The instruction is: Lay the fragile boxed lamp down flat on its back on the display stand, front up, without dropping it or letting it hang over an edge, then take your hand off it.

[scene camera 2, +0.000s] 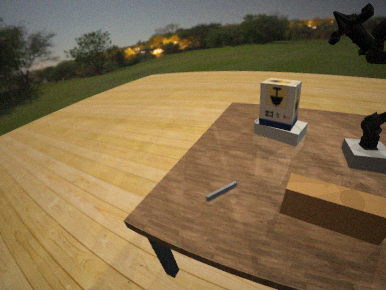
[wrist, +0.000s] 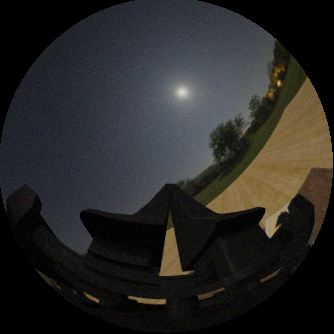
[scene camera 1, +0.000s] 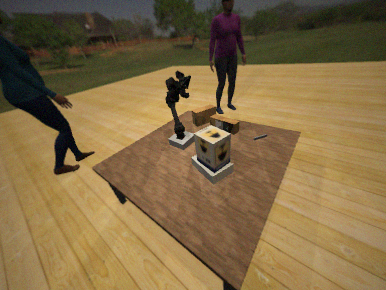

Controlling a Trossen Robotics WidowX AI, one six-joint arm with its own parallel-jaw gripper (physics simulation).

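Pixels of known places: gripper, between the fingertips: (scene camera 2: 333, 11) (wrist: 169, 187) (scene camera 1: 190, 75); arm's base, origin of its link: (scene camera 2: 367, 146) (scene camera 1: 180, 137).
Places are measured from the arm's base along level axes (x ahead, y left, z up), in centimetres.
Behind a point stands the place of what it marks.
The boxed lamp (scene camera 1: 212, 150) @(x 44.9, y -31.1, z 18.3 cm) (scene camera 2: 280, 104) @(x 41.5, y -13.2, z 13.4 cm) stands upright on the display stand (scene camera 1: 215, 174) @(x 46.8, y -32.6, z 0.9 cm) (scene camera 2: 280, 134) @(x 40.1, y -11.6, z -2.4 cm), with a dark blue band at its bottom and lamp pictures on its top and sides. Part of the box (wrist: 271, 223) @(x 46.2, y -18.4, z 23.0 cm) shows at the right in the wrist view, largely hidden by the gripper. The stand is a low, pale block on the table. My gripper (scene camera 1: 189, 77) @(x 23.0, y -8.9, z 54.0 cm) (scene camera 2: 336, 15) @(x 23.0, y -8.9, z 54.0 cm) (wrist: 169, 187) @(x 23.0, y -8.9, z 54.0 cm) is shut and empty. It is raised high above the table, apart from the box and higher than its top, on the arm-base side.
The arm base (scene camera 1: 181, 141) @(x 4.0, y -5.4, z -0.5 cm) (scene camera 2: 367, 157) @(x 4.8, y 9.2, z -0.1 cm) stands beside the display stand on the brown table (scene camera 1: 165, 172) @(x 9.1, y -37.9, z -6.5 cm) (scene camera 2: 190, 220) @(x 71.7, y 44.1, z -6.6 cm). Two brown blocks (scene camera 1: 202, 116) @(x 3.7, y 39.1, z 3.3 cm) (scene camera 1: 225, 123) @(x 31.6, y 31.9, z 2.4 cm) lie behind; one long brown block (scene camera 2: 335, 205) @(x 30.2, y 40.6, z 3.6 cm) is near in scene camera 2. A grey bar (scene camera 1: 260, 137) @(x 64.3, y 29.1, z -5.4 cm) (scene camera 2: 221, 191) @(x 64.2, y 30.8, z -4.9 cm) lies near the table edge. Two people stand off the table.
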